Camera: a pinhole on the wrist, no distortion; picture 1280 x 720 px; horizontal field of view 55.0 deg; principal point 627.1 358.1 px. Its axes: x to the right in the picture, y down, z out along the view. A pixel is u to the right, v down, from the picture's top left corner.
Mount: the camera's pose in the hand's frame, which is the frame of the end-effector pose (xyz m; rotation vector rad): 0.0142 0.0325 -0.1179 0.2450 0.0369 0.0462
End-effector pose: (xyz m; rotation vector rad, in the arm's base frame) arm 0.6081 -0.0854 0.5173 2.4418 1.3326 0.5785
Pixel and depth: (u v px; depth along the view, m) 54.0 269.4 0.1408
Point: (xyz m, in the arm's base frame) 0.5842 -0.1171 0.4858
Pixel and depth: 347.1 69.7 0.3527
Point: 0.5844 -0.0679 0.2668
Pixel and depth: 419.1 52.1 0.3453
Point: 0.5907 -0.0488 0.2787
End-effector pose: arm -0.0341 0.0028 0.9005 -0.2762 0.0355 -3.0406
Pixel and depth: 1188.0 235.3 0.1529
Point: -0.1201 0.0099 0.9413
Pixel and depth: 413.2 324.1 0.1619
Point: -0.0214 0.0151 0.9378
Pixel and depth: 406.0 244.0 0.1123
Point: -0.0358 0.0088 0.8898
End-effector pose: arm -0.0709 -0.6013 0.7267 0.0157 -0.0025 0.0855
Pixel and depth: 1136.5 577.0 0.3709
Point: 0.1072 -0.5753 0.9805
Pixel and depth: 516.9 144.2 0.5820
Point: -0.0630 -0.8168 1.1467
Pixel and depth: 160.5 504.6 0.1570
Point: -0.1111 -0.5956 0.7674
